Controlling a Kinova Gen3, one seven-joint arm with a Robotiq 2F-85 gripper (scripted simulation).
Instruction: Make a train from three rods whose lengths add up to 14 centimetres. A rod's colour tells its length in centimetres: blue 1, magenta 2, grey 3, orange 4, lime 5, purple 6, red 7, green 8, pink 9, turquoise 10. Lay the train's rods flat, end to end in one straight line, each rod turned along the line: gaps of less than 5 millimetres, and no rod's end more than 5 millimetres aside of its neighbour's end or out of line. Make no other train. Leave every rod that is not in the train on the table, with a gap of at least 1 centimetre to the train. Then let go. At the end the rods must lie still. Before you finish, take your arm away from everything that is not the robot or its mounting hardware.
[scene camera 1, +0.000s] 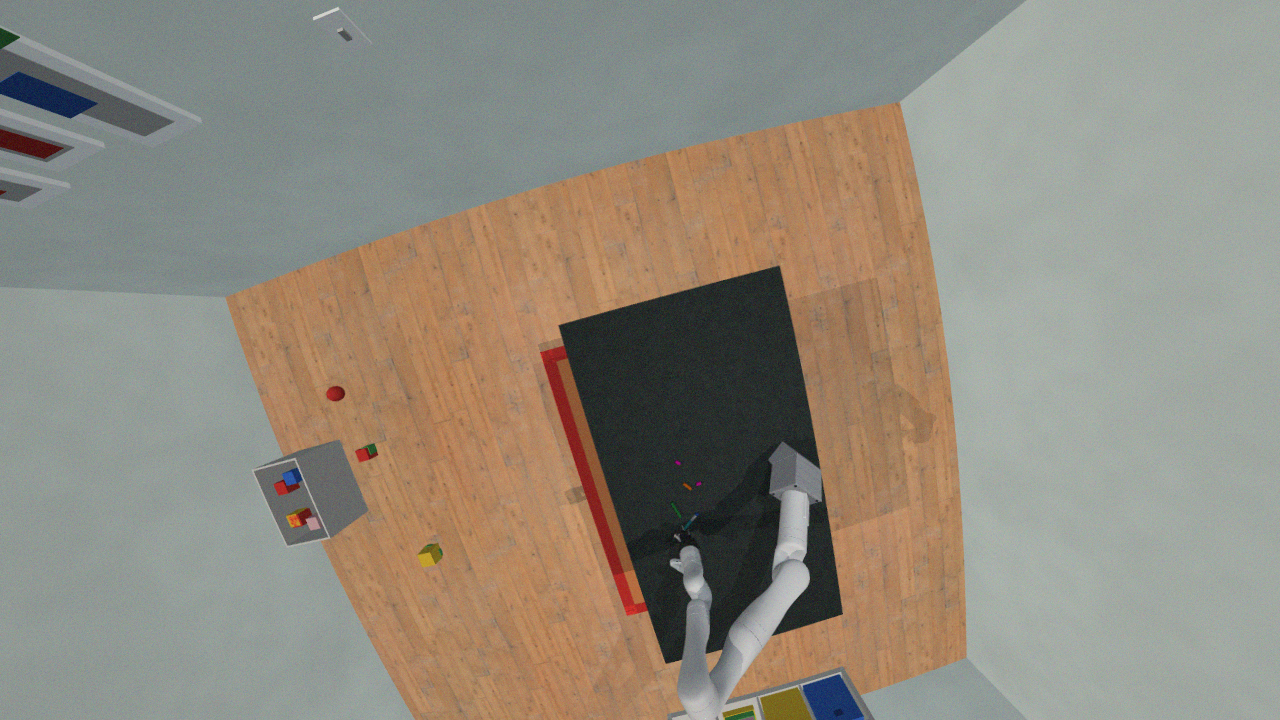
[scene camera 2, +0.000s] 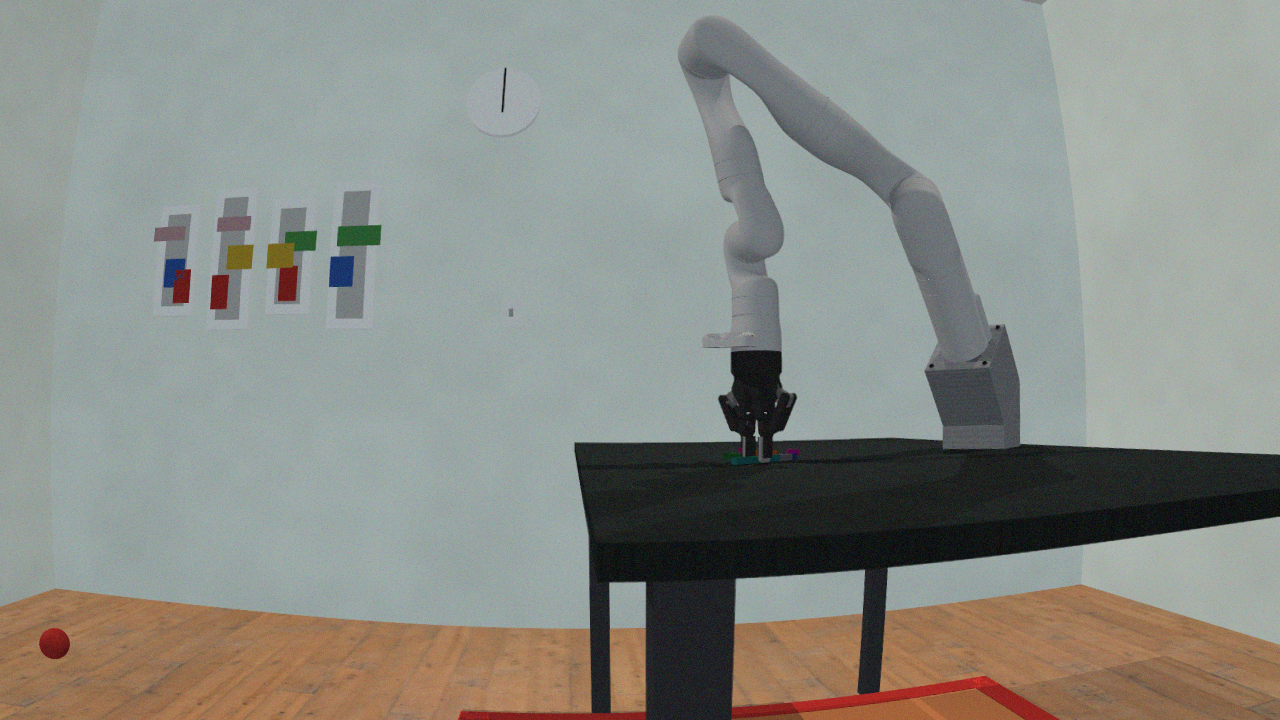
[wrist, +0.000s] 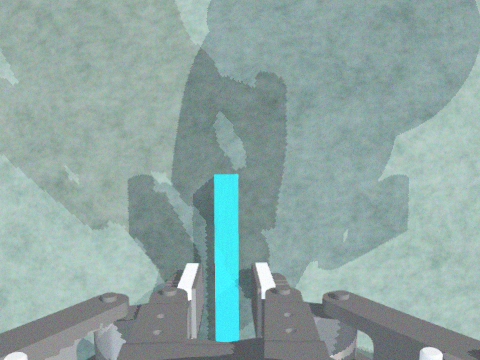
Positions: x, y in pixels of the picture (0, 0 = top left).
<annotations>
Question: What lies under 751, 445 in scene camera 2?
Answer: My gripper.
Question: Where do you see a turquoise rod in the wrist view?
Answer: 225, 185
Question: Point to my gripper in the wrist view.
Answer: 227, 284
</annotations>
